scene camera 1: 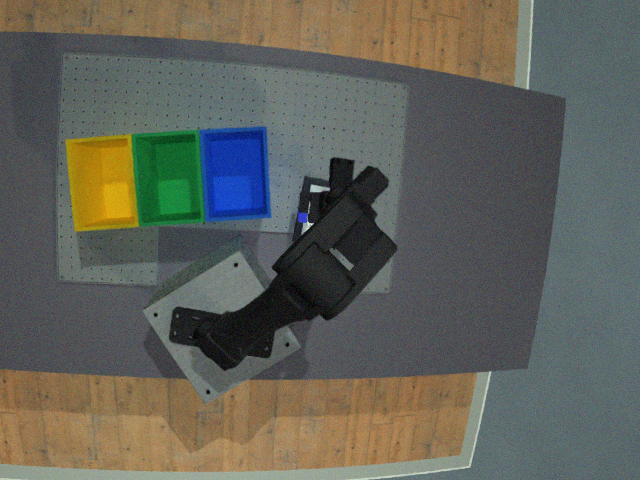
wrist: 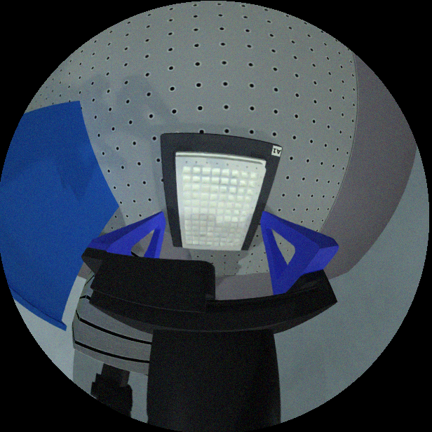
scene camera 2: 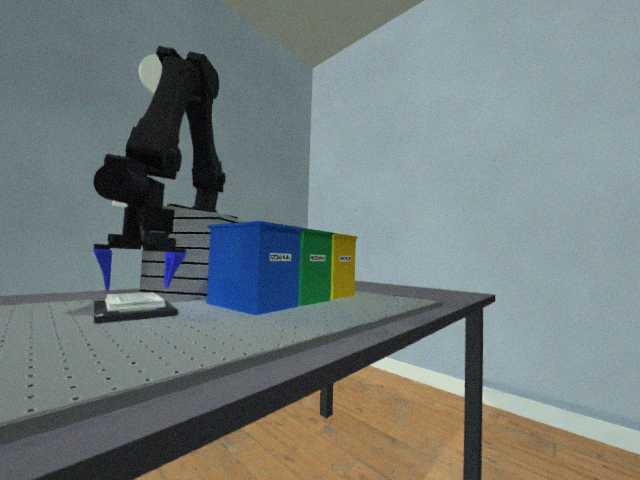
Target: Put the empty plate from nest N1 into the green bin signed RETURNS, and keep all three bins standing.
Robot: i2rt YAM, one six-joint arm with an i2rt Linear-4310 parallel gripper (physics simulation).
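Places are measured from the arm's base along level axes (x back, y left, z down), in centimetres.
Pixels of known places: gripper, between the fingertips: (scene camera 2: pixel 138 288); arm's base, origin of its link: (scene camera 1: pixel 222 332) (scene camera 2: pixel 203 214).
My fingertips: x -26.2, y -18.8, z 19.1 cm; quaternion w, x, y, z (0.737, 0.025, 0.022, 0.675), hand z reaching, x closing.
Note:
For each thing: its top centre in the pictures, then the offset to it from my fingertips. "*": a spot on its surface instead. Level surfaces: height alone.
- white plate with many wells, centre of its top: (scene camera 2: pixel 134 297) (scene camera 1: pixel 323 214) dx +1.2, dy -0.5, dz +1.8 cm
- black nest frame, a spot on its surface: (scene camera 2: pixel 98 316) * dx -6.9, dy -5.9, dz +3.3 cm
- plate, a spot on its surface: (scene camera 1: pixel 318 188) * dx -4.6, dy +2.1, dz +1.8 cm
- nest, a spot on its surface: (scene camera 1: pixel 308 180) * dx -6.0, dy +4.6, dz +3.2 cm
- green bin, centre of its top: (scene camera 1: pixel 168 178) (scene camera 2: pixel 293 231) dx -0.8, dy +34.3, dz -13.6 cm
- blue bin, centre of its top: (scene camera 1: pixel 235 174) (scene camera 2: pixel 255 226) dx -4.0, dy +21.6, dz -13.6 cm
- yellow bin, centre of its top: (scene camera 1: pixel 101 183) (scene camera 2: pixel 321 235) dx +2.5, dy +47.1, dz -13.6 cm
- perforated board, height of its surface: dz +4.4 cm
A white plate with many wells (wrist: pixel 220 205) (scene camera 2: pixel 135 301) lies flat in a black nest frame (wrist: pixel 169 175) (scene camera 2: pixel 98 316). In scene camera 1 the arm covers much of the plate (scene camera 1: pixel 318 188) and nest (scene camera 1: pixel 308 180). The nest's corner label reads like "A1"; no N1 sign is readable. My gripper (wrist: pixel 212 216) (scene camera 2: pixel 137 288) is open and empty, its blue fingers just above the plate, one toward each side. The green bin (scene camera 1: pixel 168 178) (scene camera 2: pixel 315 268) stands upright between the other two bins; its label is too blurred to read surely.
The blue bin (scene camera 1: pixel 235 173) (scene camera 2: pixel 232 268) (wrist: pixel 45 200) stands upright nearest the nest, and the yellow bin (scene camera 1: pixel 100 183) (scene camera 2: pixel 343 268) stands upright at the far end. All three touch in a row on the perforated board (scene camera 1: pixel 206 93). The arm's grey base block (scene camera 1: pixel 206 382) stands beside them.

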